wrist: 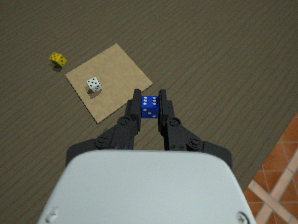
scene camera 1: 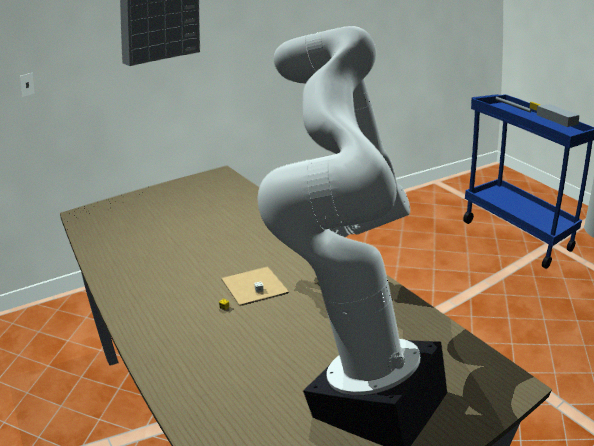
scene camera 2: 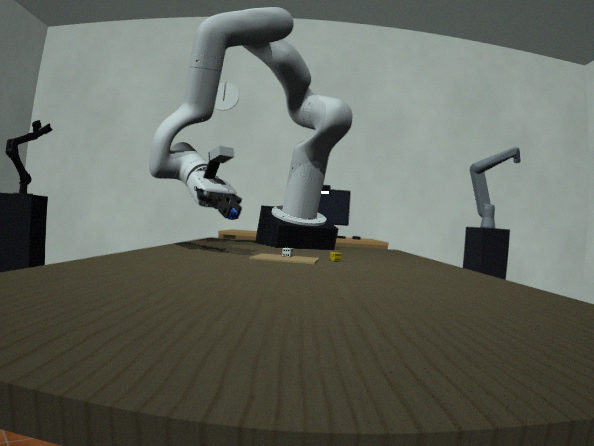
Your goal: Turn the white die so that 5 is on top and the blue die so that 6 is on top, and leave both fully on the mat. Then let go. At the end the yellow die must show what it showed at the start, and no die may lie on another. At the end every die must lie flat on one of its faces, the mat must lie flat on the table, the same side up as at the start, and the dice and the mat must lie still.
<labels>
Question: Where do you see a tan mat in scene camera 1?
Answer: At 241,286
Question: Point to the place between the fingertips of the gripper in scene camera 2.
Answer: At 234,213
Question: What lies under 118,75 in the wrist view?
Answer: A tan mat.
</labels>
